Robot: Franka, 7 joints.
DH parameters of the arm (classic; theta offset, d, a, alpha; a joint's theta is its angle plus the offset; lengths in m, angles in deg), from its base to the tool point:
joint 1: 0 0.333 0 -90
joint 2: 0 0 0 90
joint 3: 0 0.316 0.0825 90
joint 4: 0 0 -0.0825 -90
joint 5: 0 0.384 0 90
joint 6: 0 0 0.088 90
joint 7: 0 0.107 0 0
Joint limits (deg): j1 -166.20..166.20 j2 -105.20..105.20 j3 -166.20..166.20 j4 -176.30..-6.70 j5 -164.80..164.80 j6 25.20..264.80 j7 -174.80..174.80
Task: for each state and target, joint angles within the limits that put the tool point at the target. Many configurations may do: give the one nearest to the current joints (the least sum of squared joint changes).
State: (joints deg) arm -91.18 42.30 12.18 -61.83 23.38 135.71 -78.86
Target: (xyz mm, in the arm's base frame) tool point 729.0 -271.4 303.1
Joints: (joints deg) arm -45.99 53.36 36.45 -71.44 24.02 133.39 -78.86
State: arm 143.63 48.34 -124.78 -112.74 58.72 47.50 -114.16
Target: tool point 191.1 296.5 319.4
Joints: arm 140.32 52.14 -102.82 -139.68 54.98 50.64 -114.16
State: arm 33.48 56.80 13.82 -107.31 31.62 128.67 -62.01
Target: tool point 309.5 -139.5 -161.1
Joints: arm 9.80 75.56 -20.10 -115.70 30.54 132.44 -62.01
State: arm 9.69 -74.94 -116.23 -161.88 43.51 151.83 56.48
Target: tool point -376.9 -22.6 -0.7
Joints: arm -25.30 -45.30 -154.36 -140.32 45.32 164.35 56.48
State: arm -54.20 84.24 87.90 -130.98 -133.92 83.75 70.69
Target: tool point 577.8 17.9 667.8
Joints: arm -63.71 72.64 122.00 -108.90 -142.73 85.88 70.69
